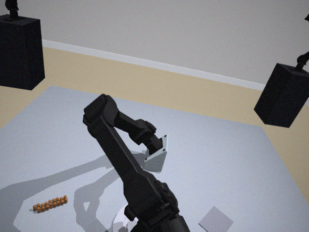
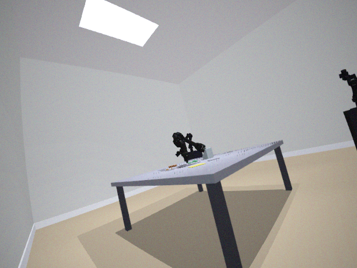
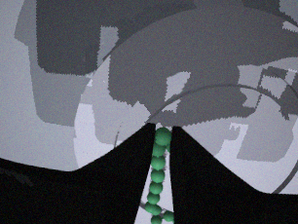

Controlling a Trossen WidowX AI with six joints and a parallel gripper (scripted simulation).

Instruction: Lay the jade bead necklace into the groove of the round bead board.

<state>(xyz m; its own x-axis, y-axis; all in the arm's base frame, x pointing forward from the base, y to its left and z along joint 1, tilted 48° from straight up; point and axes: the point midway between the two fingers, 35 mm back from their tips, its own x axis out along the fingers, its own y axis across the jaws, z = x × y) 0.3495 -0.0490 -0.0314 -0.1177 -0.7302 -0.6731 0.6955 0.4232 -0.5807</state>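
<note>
The round bead board lies 5 cm behind my gripper tip, 1 cm to the right of it and 1 cm below it. From my gripper tip the other things lie so: yellow strip: 21 cm to the left, 15 cm ahead, 2 cm below; flat grey square: 22 cm to the left, 10 cm behind, 2 cm below.
</note>
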